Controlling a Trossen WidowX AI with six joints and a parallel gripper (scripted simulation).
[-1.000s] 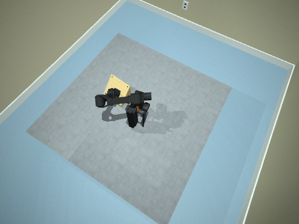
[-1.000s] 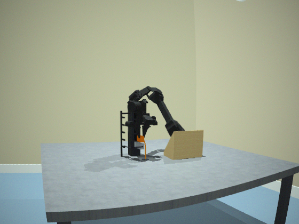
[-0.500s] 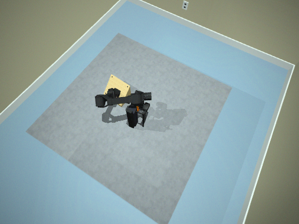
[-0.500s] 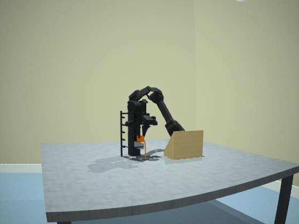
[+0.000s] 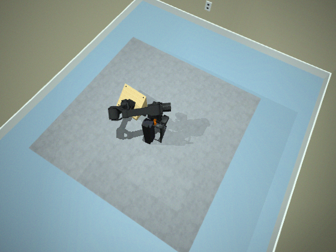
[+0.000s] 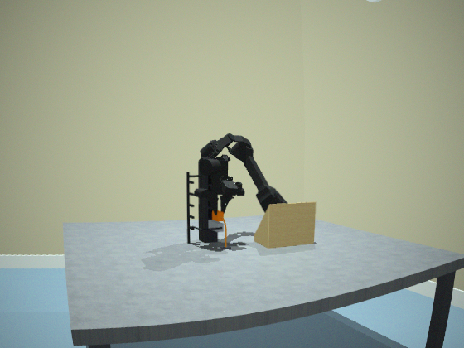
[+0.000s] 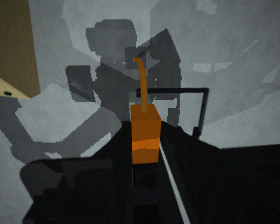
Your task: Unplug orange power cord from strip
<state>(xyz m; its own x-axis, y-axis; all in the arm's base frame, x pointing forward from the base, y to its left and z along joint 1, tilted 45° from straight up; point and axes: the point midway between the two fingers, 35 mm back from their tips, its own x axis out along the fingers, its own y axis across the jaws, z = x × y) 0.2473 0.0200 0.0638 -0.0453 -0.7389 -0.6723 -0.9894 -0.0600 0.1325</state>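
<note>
My gripper tip is 1 cm short of the orange plug and 3 cm to the left of it.
</note>
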